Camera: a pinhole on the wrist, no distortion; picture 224 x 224 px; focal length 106.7 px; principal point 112.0 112.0 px. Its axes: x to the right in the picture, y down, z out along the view. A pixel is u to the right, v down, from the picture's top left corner.
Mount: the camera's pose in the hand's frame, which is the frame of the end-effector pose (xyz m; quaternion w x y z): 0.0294 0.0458 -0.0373 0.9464 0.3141 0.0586 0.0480
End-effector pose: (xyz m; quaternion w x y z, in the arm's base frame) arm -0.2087 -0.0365 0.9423 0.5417 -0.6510 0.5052 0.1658
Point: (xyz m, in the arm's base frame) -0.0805 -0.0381 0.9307
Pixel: 118.8 64.7
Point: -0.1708 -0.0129 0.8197
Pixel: 170.4 169.7
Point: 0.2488 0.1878 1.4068
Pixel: 31.8 34.5
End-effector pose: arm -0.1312 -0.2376 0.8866 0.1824 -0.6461 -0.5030 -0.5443
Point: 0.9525 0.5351 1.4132
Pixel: outside the picture
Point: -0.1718 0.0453 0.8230
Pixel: 110.8 104.8
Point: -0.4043 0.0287 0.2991
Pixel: 10.8 60.2
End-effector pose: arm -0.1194 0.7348 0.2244 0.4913 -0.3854 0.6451 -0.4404
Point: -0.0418 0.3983 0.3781
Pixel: 165.5 61.1
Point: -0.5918 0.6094 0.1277
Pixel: behind the camera
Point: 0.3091 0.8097 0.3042
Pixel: 38.6 159.0
